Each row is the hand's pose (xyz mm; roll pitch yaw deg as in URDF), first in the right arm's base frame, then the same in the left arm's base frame.
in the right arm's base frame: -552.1 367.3 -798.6 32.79 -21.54 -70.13
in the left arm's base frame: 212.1 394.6 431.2 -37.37 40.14 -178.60
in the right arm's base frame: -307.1 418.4 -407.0 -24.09 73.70 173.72
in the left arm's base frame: 160.7 -21.4 230.4 -42.63 -15.22 67.56
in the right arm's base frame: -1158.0 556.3 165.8 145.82 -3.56 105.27
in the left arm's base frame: -299.6 -422.9 1065.9 -121.61 -39.35 -31.94
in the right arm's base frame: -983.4 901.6 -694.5 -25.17 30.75 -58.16
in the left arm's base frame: 441.1 160.9 1043.8 -152.06 45.63 105.87
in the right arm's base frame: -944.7 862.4 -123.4 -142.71 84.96 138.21
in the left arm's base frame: 159.1 -336.4 995.1 -125.01 -4.53 60.91
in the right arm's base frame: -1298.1 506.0 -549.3 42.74 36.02 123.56
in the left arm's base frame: -60.0 259.3 1169.8 89.58 -42.92 26.28
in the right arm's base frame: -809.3 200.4 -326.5 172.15 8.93 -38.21
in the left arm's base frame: -234.3 95.9 599.8 51.16 73.54 120.32
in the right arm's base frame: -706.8 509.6 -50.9 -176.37 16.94 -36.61
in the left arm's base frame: -74.4 -298.3 634.1 41.25 69.30 98.17
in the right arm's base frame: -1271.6 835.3 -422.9 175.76 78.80 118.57
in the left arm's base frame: 157.8 3.6 1280.9 -146.46 -8.62 55.61
